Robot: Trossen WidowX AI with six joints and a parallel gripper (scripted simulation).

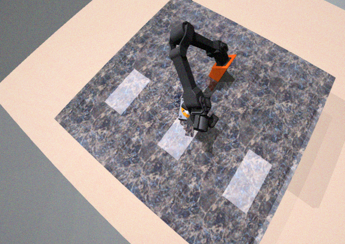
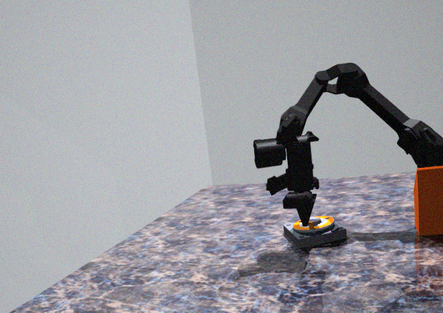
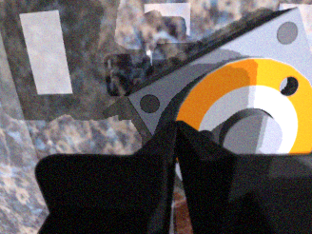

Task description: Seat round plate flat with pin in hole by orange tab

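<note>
Now: the square grey base 5 cm to the right of my gripper tip, 2 cm below it and 1 cm behind it.
</note>
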